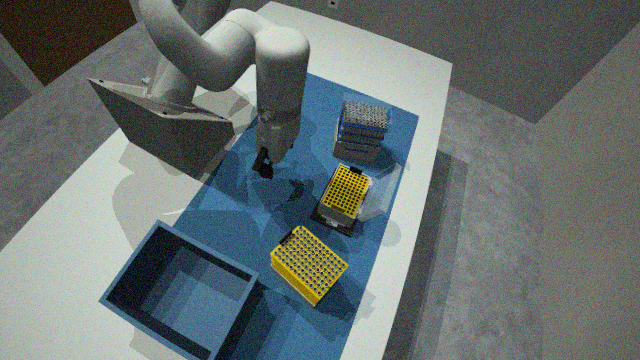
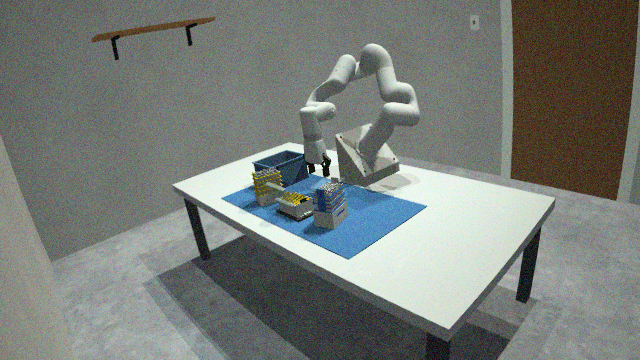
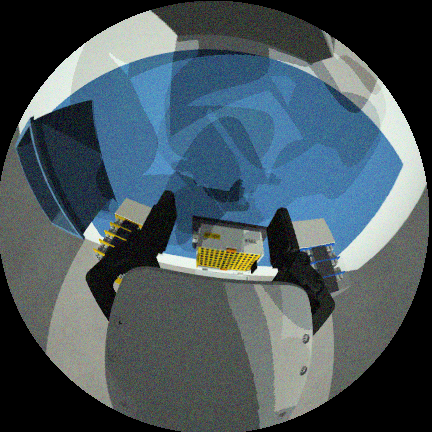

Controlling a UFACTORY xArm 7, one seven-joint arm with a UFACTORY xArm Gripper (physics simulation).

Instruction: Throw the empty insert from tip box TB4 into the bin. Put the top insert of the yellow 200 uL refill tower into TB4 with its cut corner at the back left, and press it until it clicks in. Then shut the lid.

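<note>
My gripper (image 1: 280,161) (image 2: 319,171) (image 3: 224,210) is open and empty above the blue mat, on the arm-base side of TB4. Tip box TB4 (image 1: 337,216) (image 2: 301,209) (image 3: 245,239) is a grey box on a dark base. A yellow insert (image 1: 346,190) (image 2: 296,198) (image 3: 227,258) with empty holes sits in it. Its clear lid (image 1: 384,195) stands open on the side away from the arm base. The yellow refill tower (image 1: 309,262) (image 2: 266,185) stands beside TB4, with tips in its top insert. The blue bin (image 1: 140,272) (image 2: 296,175) (image 3: 75,145) stands beyond the tower.
A blue refill tower (image 1: 362,125) (image 2: 331,216) (image 3: 314,232) stands on the other side of TB4 from the yellow tower. The towers and TB4 stand on the blue mat (image 1: 230,200) (image 2: 380,215) (image 3: 330,165). The arm's angled base plate (image 1: 165,135) (image 2: 350,162) stands behind the gripper.
</note>
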